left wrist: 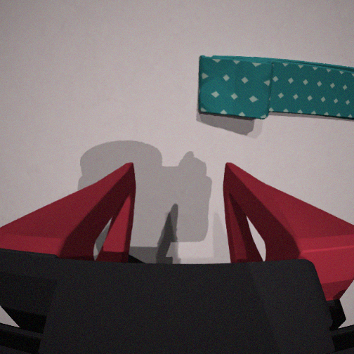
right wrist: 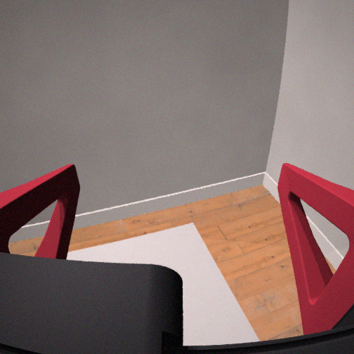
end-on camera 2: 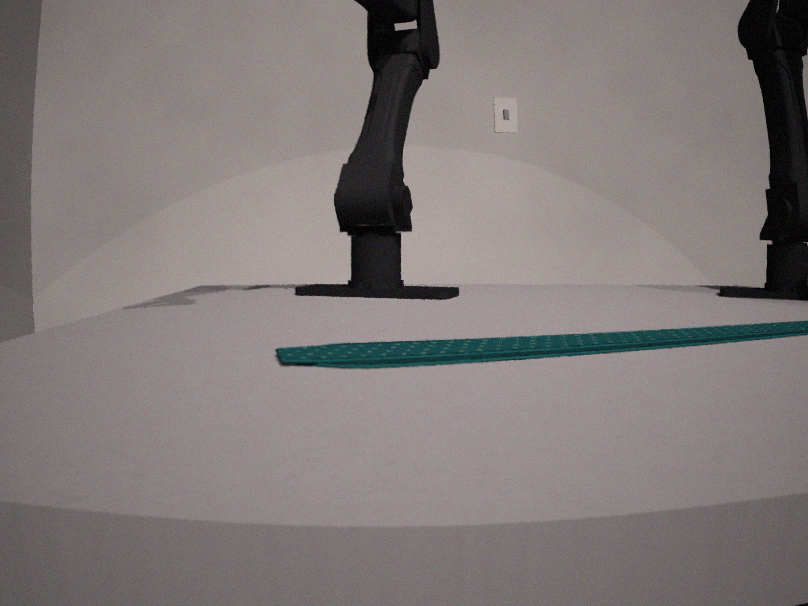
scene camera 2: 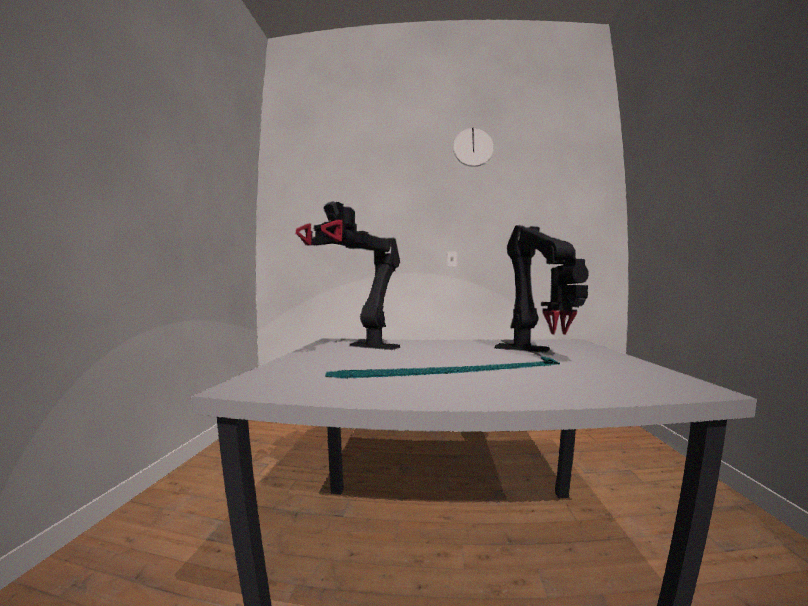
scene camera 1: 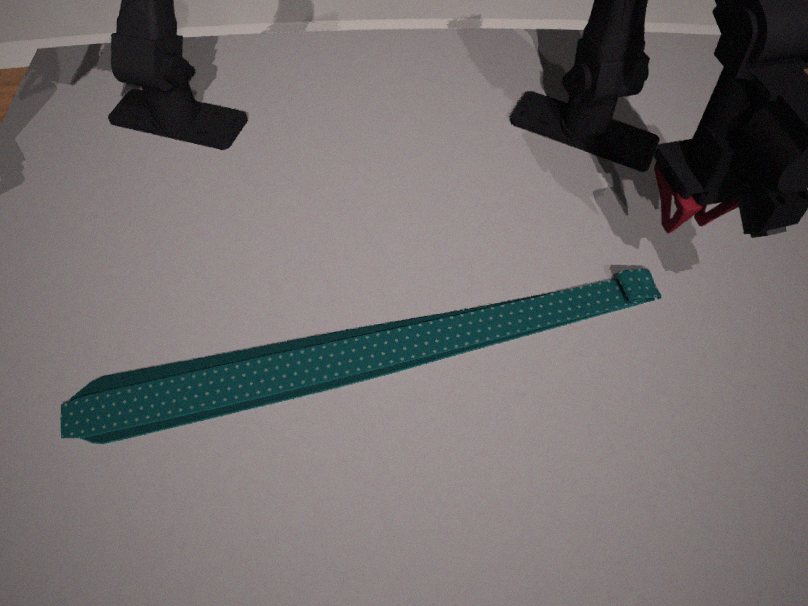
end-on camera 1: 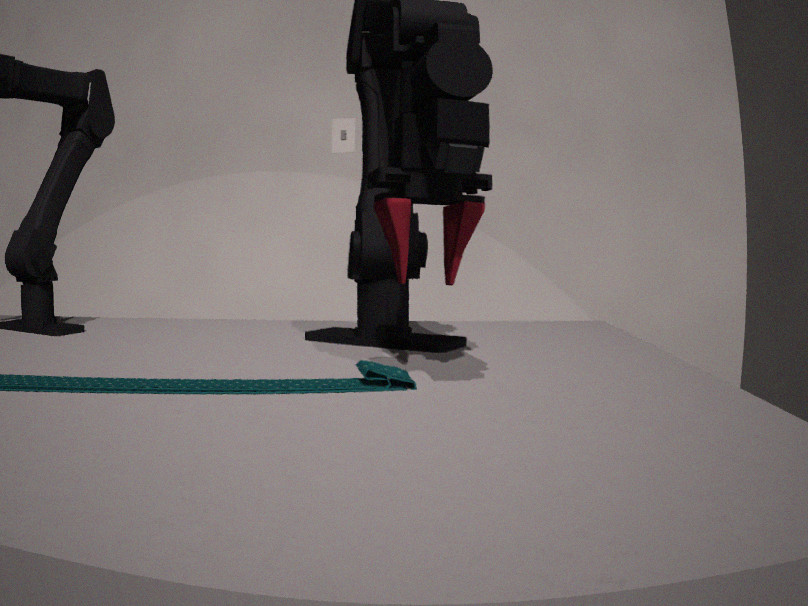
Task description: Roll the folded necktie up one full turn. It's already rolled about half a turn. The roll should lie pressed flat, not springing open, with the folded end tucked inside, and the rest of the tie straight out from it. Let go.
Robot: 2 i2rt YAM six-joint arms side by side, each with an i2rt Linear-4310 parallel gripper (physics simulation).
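A teal necktie with pale dots lies straight on the table. Its narrow end, at the right in scene camera 1, has a short folded flap on top. In end-on camera 1 the flap's left edge stands raised above the strip. My left gripper is partly open and empty, above the table and behind the flap. My right gripper is wide open and empty, high up away from the tie.
The grey-white table carries both arms along its far edge. The right arm's base and the left arm's base stand behind the tie. A wall rises behind them.
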